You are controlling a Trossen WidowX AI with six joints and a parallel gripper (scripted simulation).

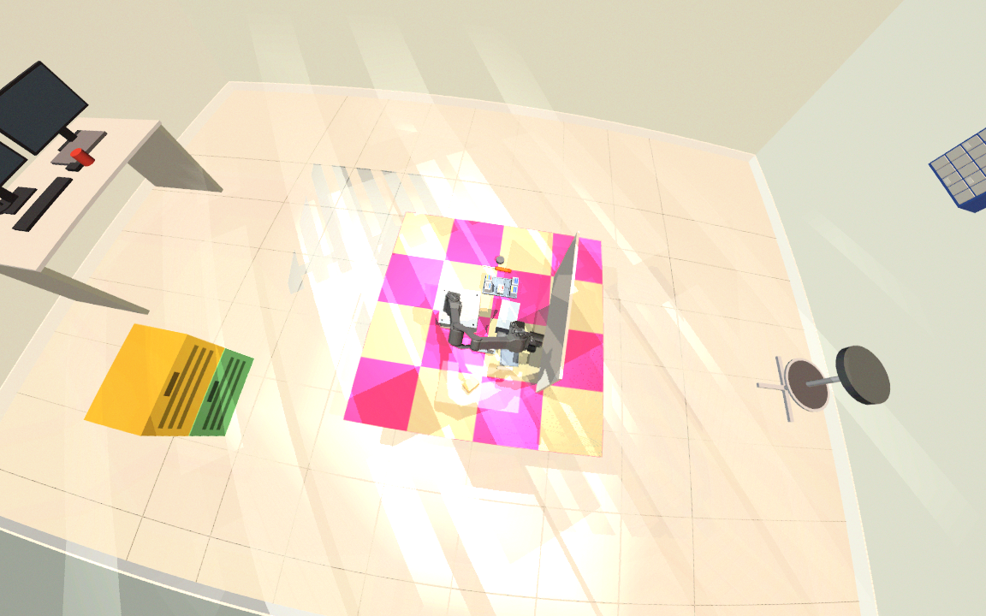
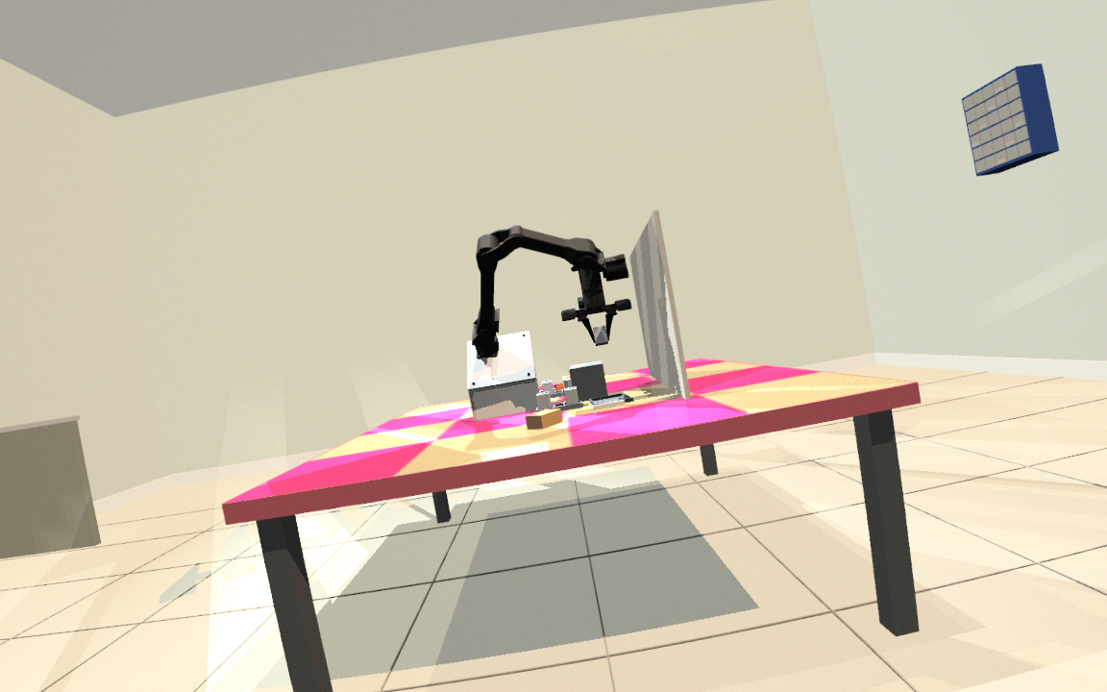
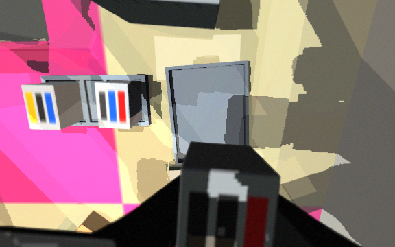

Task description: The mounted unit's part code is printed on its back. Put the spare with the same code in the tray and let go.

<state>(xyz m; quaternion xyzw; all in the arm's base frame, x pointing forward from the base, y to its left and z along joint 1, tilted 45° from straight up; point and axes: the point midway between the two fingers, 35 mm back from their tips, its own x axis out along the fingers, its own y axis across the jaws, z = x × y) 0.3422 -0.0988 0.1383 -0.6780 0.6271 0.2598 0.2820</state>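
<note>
My gripper tip is now 160 mm above the pale-blue tray. From my gripper tip the other things lie so: orange block: 200 mm to the right, 170 mm behind, 150 mm below; upright mirror panel: 180 mm to the left, 180 mm ahead, 60 mm above; grey mounted unit: 190 mm to the left, 110 mm below, 50 mm behind.
</note>
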